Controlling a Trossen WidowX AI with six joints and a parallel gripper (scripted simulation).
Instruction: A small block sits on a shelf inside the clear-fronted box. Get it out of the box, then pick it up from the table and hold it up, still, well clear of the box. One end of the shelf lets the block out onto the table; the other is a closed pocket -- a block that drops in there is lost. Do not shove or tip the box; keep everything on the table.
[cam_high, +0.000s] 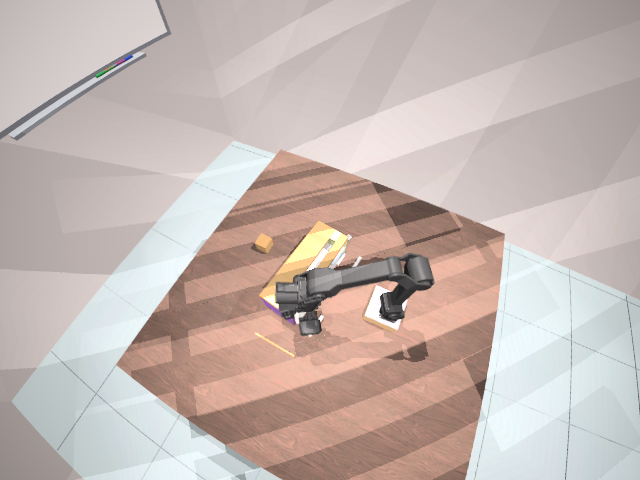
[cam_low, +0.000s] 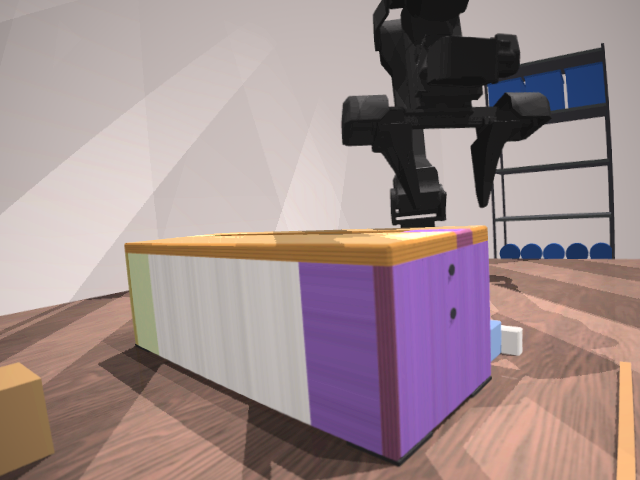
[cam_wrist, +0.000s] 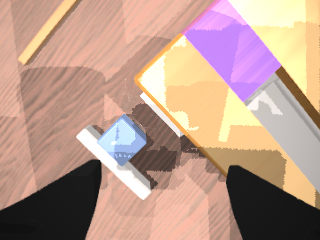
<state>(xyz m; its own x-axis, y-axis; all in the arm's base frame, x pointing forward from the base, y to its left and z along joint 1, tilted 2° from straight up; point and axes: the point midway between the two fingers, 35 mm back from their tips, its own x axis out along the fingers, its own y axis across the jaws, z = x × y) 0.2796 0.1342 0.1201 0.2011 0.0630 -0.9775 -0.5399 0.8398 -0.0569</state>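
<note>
The light-blue block lies 130 mm below my gripper tip, 30 mm behind it and 20 mm to the left of it. Also, from my gripper tip: box: 160 mm to the right, 80 mm below, 20 mm ahead; orange cube: 290 mm ahead, 220 mm to the right, 120 mm below; thin orange stick: 140 mm below, 130 mm to the left, 60 mm ahead.
</note>
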